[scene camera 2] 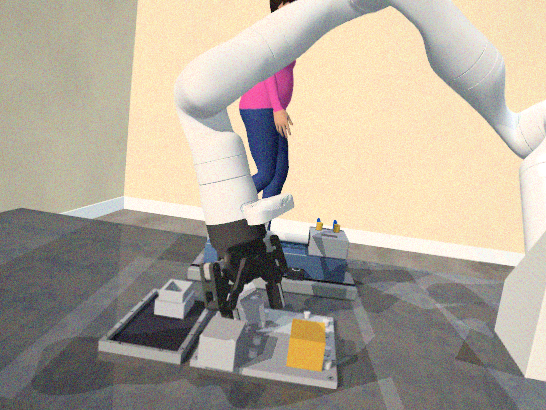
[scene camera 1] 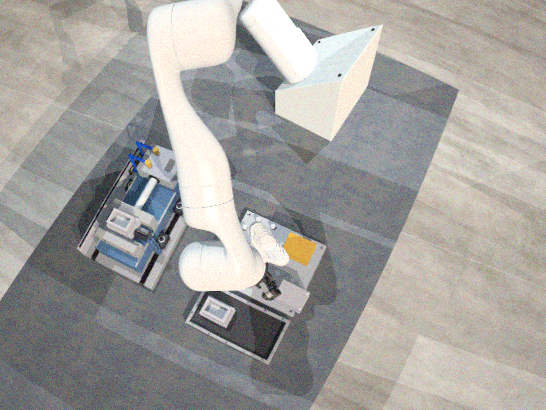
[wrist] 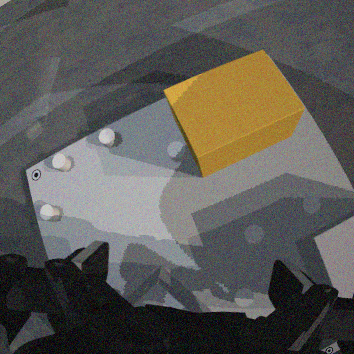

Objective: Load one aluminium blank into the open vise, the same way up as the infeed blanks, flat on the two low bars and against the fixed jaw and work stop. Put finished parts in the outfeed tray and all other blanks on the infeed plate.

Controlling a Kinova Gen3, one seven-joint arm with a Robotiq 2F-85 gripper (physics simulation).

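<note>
My gripper (scene camera 1: 269,289) (scene camera 2: 252,306) (wrist: 190,270) is open and empty, low over the infeed plate (scene camera 1: 314,260) (scene camera 2: 265,375) (wrist: 135,200). In scene camera 2 a grey blank (scene camera 2: 250,312) shows tilted between or behind the fingers; I cannot tell which. Another grey blank (scene camera 1: 294,296) (scene camera 2: 218,345) (wrist: 340,255) sits at a plate corner. The blue vise (scene camera 1: 162,200) (scene camera 2: 320,265) holds a pocketed part (scene camera 1: 120,222) at its jaws. A similar pocketed part (scene camera 1: 217,311) (scene camera 2: 173,300) sits upright in the outfeed tray (scene camera 1: 230,342) (scene camera 2: 140,351). The vise's bars and work stop are not clear.
A yellow-orange block (scene camera 1: 299,248) (scene camera 2: 306,345) (wrist: 235,110) sits on the infeed plate near several short white pins. A person (scene camera 2: 265,135) stands behind the vise in scene camera 2. The white angled robot base (scene camera 1: 320,107) stands at the upper right in scene camera 1.
</note>
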